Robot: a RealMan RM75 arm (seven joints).
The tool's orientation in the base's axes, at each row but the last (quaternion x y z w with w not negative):
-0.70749, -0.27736, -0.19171, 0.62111
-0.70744, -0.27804, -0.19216, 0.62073
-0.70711, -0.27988, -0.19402, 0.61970
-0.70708, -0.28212, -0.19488, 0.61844
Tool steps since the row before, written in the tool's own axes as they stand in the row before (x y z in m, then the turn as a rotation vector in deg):
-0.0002, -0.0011, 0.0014, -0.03, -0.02, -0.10
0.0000, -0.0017, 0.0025, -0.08, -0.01, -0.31
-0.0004, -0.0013, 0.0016, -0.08, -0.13, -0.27
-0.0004, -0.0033, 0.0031, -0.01, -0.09, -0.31
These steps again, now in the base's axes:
-0.0010, 0.0014, 0.0005, -0.03, -0.10, 0.01
-0.0013, 0.0026, 0.0009, -0.05, -0.32, 0.01
-0.0013, 0.0016, 0.0005, -0.12, -0.27, 0.09
-0.0026, 0.0032, 0.0018, -0.04, -0.30, 0.11

